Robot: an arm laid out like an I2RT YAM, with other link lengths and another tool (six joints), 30 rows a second.
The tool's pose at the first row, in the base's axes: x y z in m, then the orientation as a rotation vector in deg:
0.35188, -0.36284, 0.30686, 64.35, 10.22, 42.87
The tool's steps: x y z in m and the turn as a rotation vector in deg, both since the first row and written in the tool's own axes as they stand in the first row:
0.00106, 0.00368, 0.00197, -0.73, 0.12, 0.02
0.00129, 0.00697, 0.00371, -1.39, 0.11, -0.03
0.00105, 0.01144, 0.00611, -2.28, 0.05, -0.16
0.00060, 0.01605, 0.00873, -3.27, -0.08, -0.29
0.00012, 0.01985, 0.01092, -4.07, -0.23, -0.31
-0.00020, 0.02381, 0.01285, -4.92, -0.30, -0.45
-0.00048, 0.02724, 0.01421, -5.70, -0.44, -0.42
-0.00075, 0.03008, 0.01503, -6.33, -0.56, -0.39
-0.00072, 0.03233, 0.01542, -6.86, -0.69, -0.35
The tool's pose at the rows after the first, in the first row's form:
0.35197, -0.36284, 0.31117, 63.62, 10.02, 42.97
0.35150, -0.36327, 0.31484, 62.99, 9.79, 42.93
0.35047, -0.36423, 0.31972, 62.14, 9.46, 42.79
0.34933, -0.36546, 0.32477, 61.23, 9.04, 42.61
0.34832, -0.36656, 0.32892, 60.52, 8.61, 42.52
0.34723, -0.36733, 0.33313, 59.71, 8.30, 42.36
0.34613, -0.36776, 0.33664, 59.03, 7.86, 42.31
0.34505, -0.36791, 0.33940, 58.48, 7.50, 42.27
0.34424, -0.36769, 0.34153, 58.02, 7.17, 42.23

